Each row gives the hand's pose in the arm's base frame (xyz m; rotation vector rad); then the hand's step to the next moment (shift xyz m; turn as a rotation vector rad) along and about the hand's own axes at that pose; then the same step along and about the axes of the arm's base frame.
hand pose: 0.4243 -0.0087 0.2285 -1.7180 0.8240 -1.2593
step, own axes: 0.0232 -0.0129 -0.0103 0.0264 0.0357 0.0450
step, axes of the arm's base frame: -0.0029 -0.0169 0.0227 0.0495 -0.0277 -0.0280
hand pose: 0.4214 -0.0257 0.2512 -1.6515 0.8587 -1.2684
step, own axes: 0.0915 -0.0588 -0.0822 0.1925 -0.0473 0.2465
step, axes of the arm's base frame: -0.0560 -0.0766 0.0979 0.2871 -0.0992 0.0881
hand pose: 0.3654 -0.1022 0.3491 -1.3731 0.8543 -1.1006
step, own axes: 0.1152 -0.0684 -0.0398 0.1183 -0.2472 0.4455
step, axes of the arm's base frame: -0.0098 -0.1133 0.0812 0.4335 0.0556 0.2873
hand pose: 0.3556 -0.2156 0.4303 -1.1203 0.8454 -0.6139
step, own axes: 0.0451 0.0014 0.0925 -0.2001 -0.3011 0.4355
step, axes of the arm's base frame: 0.1020 0.0128 0.0044 0.2484 0.2836 0.4222
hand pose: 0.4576 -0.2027 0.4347 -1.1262 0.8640 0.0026
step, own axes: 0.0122 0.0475 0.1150 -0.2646 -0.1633 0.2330
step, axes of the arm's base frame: 0.0579 0.1074 -0.0272 0.0258 0.2150 0.3226
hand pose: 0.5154 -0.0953 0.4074 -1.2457 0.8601 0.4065
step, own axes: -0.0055 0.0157 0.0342 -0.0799 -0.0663 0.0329
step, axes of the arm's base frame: -0.0026 0.0378 -0.0037 0.0067 0.0247 0.1059
